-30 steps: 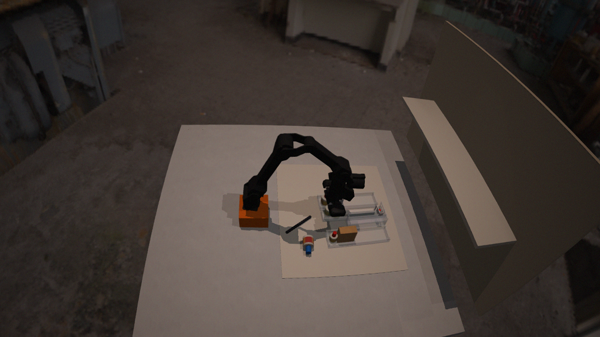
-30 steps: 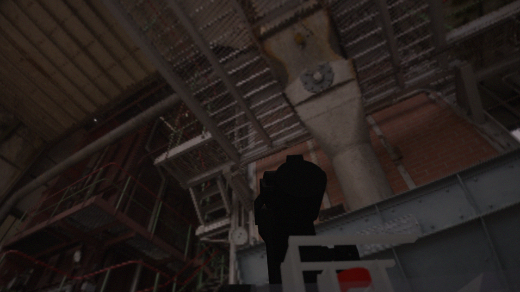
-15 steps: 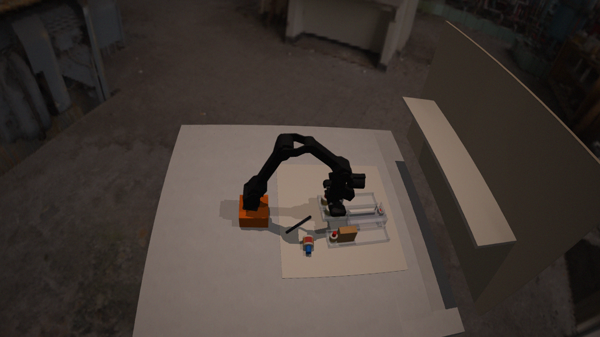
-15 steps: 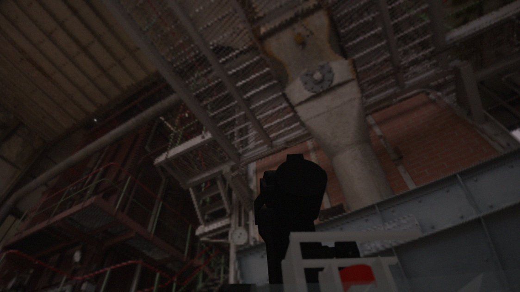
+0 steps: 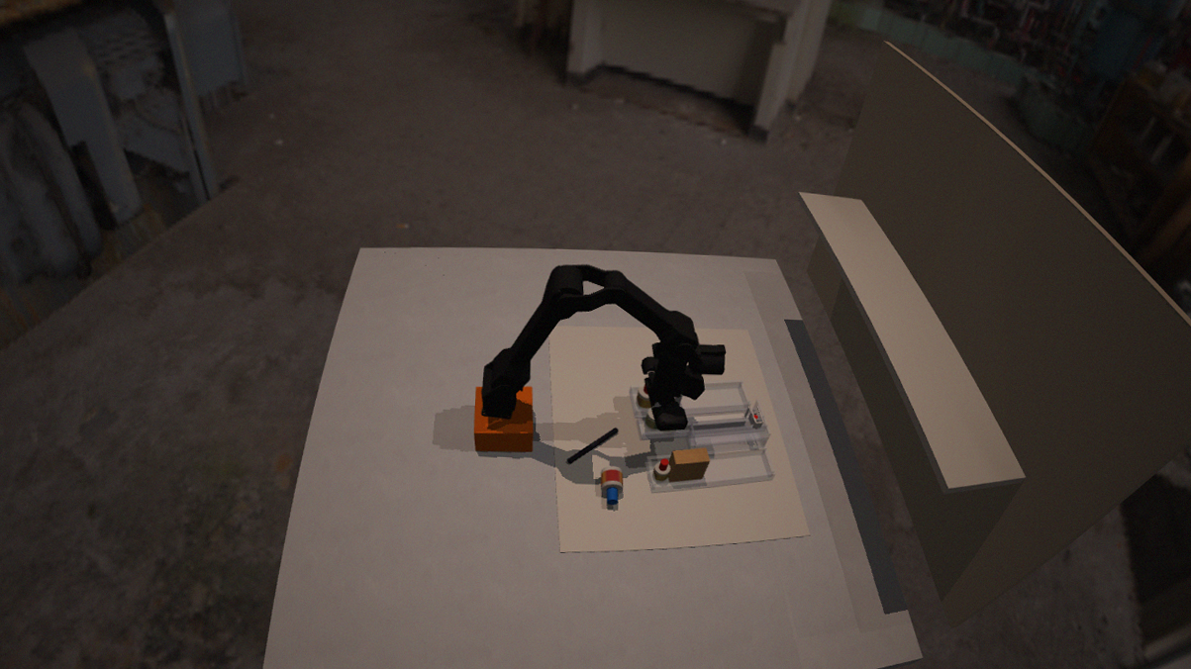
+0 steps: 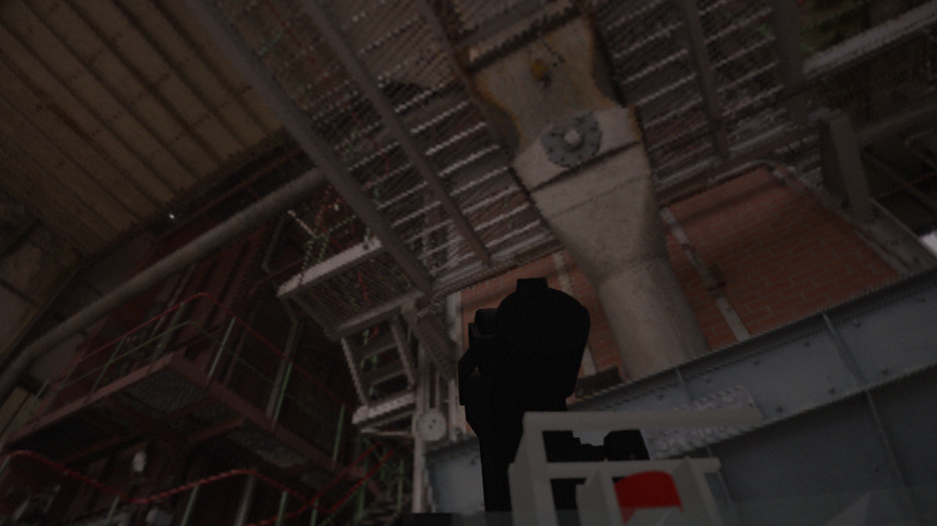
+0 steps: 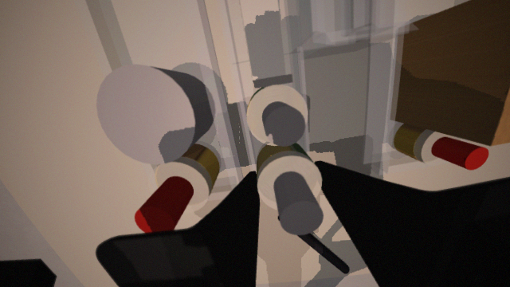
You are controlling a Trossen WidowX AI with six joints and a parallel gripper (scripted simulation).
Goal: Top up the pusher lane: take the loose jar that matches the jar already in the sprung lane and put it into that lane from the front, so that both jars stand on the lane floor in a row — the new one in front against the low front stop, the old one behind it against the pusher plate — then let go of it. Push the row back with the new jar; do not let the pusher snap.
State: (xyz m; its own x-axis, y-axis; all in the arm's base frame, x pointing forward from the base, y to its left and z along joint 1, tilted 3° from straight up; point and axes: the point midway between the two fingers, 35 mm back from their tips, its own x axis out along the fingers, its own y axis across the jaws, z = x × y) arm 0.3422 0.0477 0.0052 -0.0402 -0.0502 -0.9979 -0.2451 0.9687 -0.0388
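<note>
Now: the grey cylinder 90 mm to the left of my gripper tip, 30 mm ahead of it and 20 mm below it. Also, from my gripper tip: pusher plate (150 mm ahead, 10 mm to the left); brown box (110 mm to the right, 80 mm ahead, 10 mm below); black rod (130 mm behind, 70 mm to the right, 40 mm below).
</note>
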